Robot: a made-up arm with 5 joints.
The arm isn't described. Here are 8 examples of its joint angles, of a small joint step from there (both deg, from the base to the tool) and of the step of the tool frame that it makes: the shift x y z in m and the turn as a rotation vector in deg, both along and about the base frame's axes.
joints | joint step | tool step
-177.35 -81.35 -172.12 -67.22 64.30 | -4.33 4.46 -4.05 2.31 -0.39 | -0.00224 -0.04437 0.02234 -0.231 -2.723 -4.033
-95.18 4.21 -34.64 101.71 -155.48 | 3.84 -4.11 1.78 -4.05 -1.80 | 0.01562 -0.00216 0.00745 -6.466 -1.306 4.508
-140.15 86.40 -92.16 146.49 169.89 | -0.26 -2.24 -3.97 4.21 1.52 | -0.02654 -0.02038 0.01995 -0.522 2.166 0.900
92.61 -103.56 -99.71 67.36 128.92 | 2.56 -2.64 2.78 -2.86 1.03 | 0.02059 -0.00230 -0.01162 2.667 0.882 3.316
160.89 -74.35 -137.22 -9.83 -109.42 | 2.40 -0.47 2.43 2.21 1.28 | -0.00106 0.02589 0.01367 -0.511 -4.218 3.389
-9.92 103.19 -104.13 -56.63 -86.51 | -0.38 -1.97 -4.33 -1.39 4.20 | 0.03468 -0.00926 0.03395 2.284 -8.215 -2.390
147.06 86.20 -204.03 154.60 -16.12 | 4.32 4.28 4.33 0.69 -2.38 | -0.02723 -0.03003 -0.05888 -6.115 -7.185 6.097
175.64 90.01 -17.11 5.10 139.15 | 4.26 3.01 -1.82 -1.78 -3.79 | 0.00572 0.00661 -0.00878 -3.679 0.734 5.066
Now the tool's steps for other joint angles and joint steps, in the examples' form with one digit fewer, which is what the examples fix.
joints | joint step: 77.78 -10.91 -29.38 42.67 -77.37 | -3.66 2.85 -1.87 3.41 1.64
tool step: 0.0211 -0.0022 -0.0095 -4.29 0.94 -5.29
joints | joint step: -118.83 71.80 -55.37 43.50 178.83 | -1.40 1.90 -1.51 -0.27 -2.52
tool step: -0.0037 0.0037 -0.0087 -0.97 -1.96 -0.14
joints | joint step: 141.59 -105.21 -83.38 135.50 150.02 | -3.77 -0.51 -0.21 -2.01 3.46
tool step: -0.0090 -0.0167 0.0014 -0.38 3.90 -5.78
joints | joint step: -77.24 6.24 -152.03 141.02 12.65 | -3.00 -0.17 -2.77 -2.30 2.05
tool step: -0.0157 0.0065 0.0133 -5.09 -1.28 -5.03
